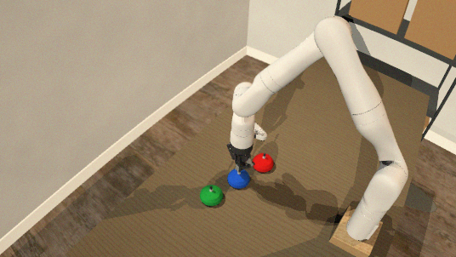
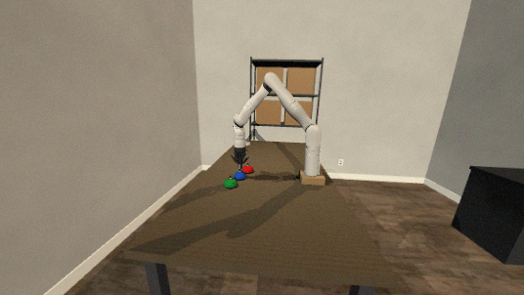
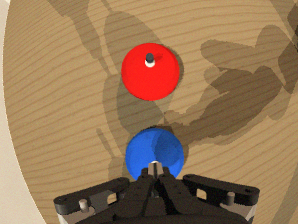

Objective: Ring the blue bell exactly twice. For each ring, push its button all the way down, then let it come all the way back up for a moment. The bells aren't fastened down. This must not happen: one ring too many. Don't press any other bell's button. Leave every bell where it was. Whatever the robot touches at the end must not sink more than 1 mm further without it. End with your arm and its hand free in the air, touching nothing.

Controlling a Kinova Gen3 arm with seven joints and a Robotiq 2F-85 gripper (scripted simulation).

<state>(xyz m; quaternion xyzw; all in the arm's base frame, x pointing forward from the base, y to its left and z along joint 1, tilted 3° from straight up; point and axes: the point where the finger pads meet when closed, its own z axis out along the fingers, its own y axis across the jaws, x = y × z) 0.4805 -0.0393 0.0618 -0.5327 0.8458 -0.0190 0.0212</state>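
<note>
The blue bell lies 40 mm below my hand. Round my hand: red bell 110 mm to the right, 50 mm behind, 40 mm below; then green bell 110 mm to the left, 50 mm ahead, 40 mm below.
</note>
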